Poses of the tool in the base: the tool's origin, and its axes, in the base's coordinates. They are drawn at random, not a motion.
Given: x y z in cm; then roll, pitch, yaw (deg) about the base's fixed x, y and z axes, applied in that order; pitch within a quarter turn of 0, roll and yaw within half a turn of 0.
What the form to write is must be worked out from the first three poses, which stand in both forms.
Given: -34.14 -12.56 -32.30 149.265 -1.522 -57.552
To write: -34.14 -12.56 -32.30 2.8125 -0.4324 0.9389
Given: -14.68 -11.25 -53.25 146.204 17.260 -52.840
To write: -14.68 -11.25 -53.25 2.9676 -0.6338 0.7729
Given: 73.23 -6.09 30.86 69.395 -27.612 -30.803
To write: 73.23 -6.09 30.86 1.1623 -0.6680 0.2476
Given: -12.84 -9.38 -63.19 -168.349 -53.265 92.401
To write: -12.84 -9.38 -63.19 -2.2176 -0.2369 -1.5966
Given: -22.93 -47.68 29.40 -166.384 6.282 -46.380
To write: -22.93 -47.68 29.40 -2.8987 0.0972 0.8107
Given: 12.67 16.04 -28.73 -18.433 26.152 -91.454
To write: 12.67 16.04 -28.73 0.4639 0.3104 -1.5947
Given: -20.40 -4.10 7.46 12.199 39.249 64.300
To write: -20.40 -4.10 7.46 -0.5515 0.4764 1.1833
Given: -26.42 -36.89 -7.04 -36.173 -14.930 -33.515
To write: -26.42 -36.89 -7.04 -0.6613 0.1531 -0.6178
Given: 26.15 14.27 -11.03 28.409 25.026 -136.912
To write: 26.15 14.27 -11.03 -0.1165 -0.6394 -2.5404
